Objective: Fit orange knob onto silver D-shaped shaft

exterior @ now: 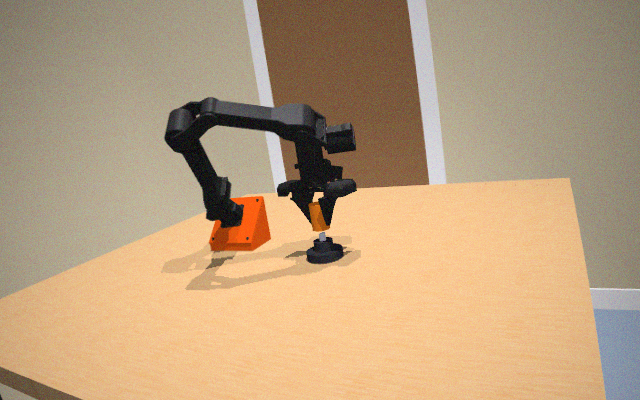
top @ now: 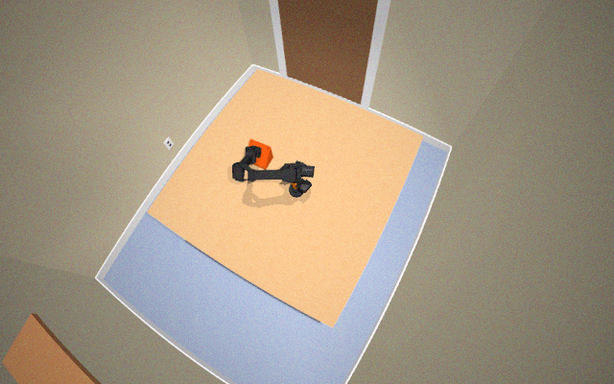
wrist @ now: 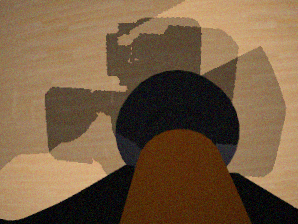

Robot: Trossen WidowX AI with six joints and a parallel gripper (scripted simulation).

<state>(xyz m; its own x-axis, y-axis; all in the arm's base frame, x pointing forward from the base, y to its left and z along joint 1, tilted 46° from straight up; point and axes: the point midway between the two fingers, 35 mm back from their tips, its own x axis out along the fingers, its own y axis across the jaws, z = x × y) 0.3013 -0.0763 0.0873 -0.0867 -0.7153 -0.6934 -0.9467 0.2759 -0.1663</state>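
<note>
Right now my gripper tip is 5 cm above the round pedestal. Round my gripper tip: orange knob: 3 cm above.
</note>
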